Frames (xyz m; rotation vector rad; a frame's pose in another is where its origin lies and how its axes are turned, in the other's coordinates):
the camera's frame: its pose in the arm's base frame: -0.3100 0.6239 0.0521 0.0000 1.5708 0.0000
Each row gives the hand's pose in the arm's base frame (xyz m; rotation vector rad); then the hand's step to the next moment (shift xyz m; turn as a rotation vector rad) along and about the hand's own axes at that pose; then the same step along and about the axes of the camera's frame.
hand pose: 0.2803 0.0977 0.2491 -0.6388 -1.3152 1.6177
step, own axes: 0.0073 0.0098 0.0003 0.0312 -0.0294 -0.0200
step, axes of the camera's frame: 0.0080 0.0063 -0.0067 -0.0267 0.0369 0.0128
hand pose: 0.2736 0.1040 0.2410 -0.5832 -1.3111 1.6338
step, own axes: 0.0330 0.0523 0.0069 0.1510 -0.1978 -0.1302
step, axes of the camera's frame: 0.0405 0.0255 -0.0397 -0.1701 0.1950 0.1093
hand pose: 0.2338 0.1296 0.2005 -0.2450 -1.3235 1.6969
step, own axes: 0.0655 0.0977 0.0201 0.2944 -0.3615 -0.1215
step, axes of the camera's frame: 0.0501 0.0386 -0.1012 -0.3639 0.2942 0.1147
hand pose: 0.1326 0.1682 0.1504 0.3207 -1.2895 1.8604
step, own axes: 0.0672 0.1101 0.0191 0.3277 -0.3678 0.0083
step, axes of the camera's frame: 0.0223 0.0017 -0.1285 -0.4457 0.1987 0.0679
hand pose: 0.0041 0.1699 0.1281 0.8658 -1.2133 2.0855
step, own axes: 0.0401 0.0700 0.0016 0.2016 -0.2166 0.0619
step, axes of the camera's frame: 0.0054 -0.0252 -0.0765 -0.2907 0.0674 0.0486
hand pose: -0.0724 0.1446 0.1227 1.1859 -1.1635 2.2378
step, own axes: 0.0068 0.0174 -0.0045 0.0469 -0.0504 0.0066
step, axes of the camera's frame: 0.0046 -0.0073 -0.0172 -0.0652 0.0219 0.0073
